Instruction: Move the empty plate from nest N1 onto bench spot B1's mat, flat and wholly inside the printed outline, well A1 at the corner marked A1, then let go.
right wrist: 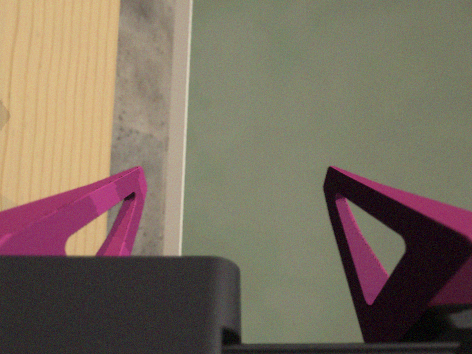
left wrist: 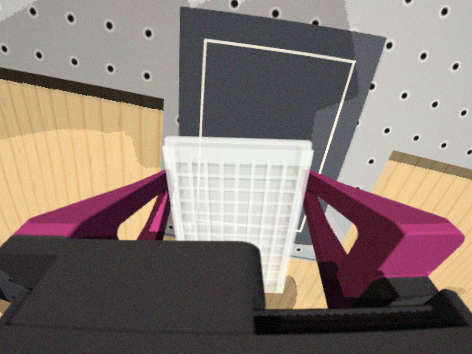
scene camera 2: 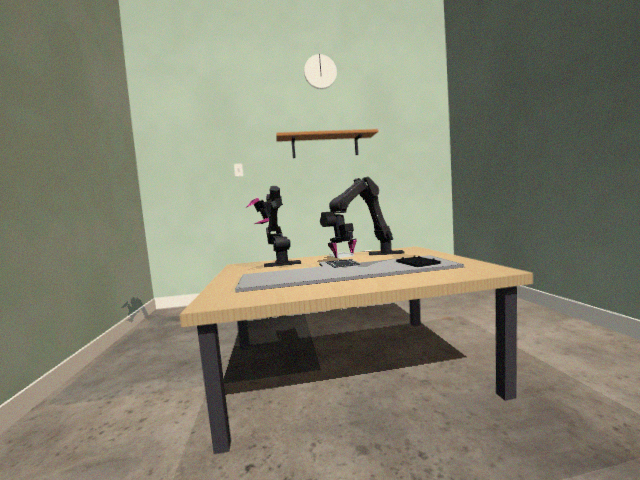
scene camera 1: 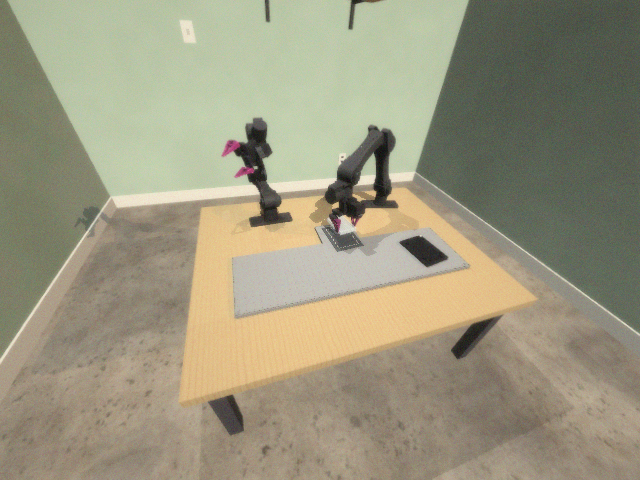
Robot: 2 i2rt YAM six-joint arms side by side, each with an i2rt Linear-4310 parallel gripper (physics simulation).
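Places are measured from the left arm's base along level axes (x ahead, y left, z up), in centimetres.
Pixels of known places: left gripper, fingertip midpoint: [left wrist: 237, 177] [scene camera 2: 344, 256] [scene camera 1: 345, 229]; right gripper, fingertip midpoint: [right wrist: 235, 176] [scene camera 2: 250, 215] [scene camera 1: 229, 167]; left arm's base, link origin: [scene camera 2: 386, 253] [scene camera 1: 379, 204]; right arm's base, link origin: [scene camera 2: 282, 264] [scene camera 1: 271, 220].
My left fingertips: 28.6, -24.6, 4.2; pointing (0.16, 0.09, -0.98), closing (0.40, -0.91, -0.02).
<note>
For each thing: its top centre in the pictures, then the offset to it from my left fingertips, as dx, dy, dz. Level surfaces: height alone.
- translucent white plate, top centre: [left wrist: 234, 237] [scene camera 1: 341, 222] [scene camera 2: 341, 253] -3.5, -1.4, +1.4
- dark mat, surface height: dz -2.8
- grey perforated board, surface height: dz -2.9
- wooden table, surface height: dz -4.2
- low black rectangular tray, top centre: [scene camera 1: 424, 247] [scene camera 2: 417, 257] +11.7, +32.3, -0.8
A translucent white plate [scene camera 1: 343, 227] [scene camera 2: 345, 255] [left wrist: 235, 200] is held between the fingers of my left gripper [scene camera 1: 346, 224] [scene camera 2: 344, 253] [left wrist: 237, 177], which is shut on its two long sides. The plate looks roughly level, above the dark mat [scene camera 1: 347, 241] [scene camera 2: 343, 264] [left wrist: 250, 100] with its pale printed outline. In the left wrist view it covers the outline's lower part and reaches past the mat's lower edge. The mark A1 and the plate's well A1 cannot be made out. My right gripper [scene camera 1: 229, 165] [scene camera 2: 251, 214] [right wrist: 235, 176] is open and empty, high above the table.
A grey perforated board [scene camera 1: 289, 281] [scene camera 2: 289, 279] [left wrist: 432, 80] lies along the wooden table [scene camera 1: 310, 335] [scene camera 2: 361, 293]. A low black rectangular tray [scene camera 1: 422, 250] [scene camera 2: 418, 261] sits at the board's right end; its label cannot be read. A wall shelf [scene camera 2: 326, 135] hangs behind the arms.
</note>
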